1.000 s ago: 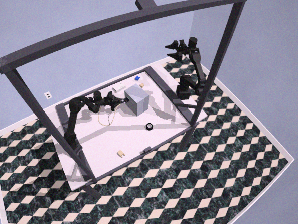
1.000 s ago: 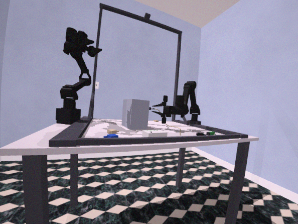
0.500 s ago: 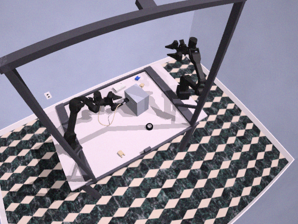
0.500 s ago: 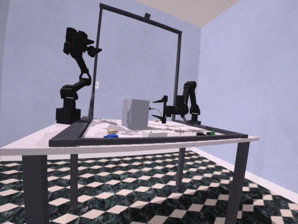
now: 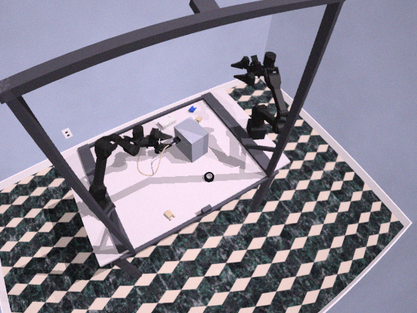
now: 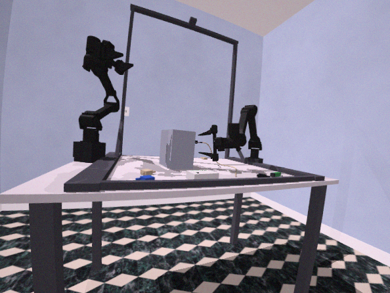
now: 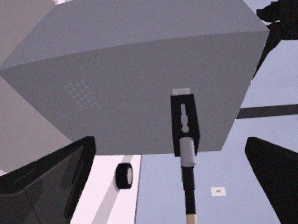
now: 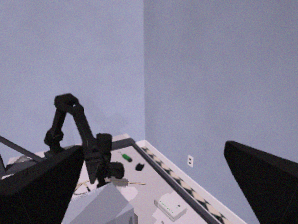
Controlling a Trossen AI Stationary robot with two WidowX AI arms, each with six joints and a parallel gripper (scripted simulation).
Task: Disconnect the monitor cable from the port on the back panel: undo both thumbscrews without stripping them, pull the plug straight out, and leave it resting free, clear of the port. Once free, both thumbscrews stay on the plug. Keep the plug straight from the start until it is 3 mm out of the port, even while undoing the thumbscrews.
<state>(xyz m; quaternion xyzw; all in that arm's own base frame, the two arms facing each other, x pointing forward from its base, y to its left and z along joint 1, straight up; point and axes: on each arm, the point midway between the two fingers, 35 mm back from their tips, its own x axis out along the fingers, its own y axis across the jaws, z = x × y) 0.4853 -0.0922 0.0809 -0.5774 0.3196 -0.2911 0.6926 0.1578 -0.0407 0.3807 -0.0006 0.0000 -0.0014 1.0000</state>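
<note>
Right now my left hand is 14 cm to the left of the grey box, 4 cm past it and 4 cm above it.
</note>
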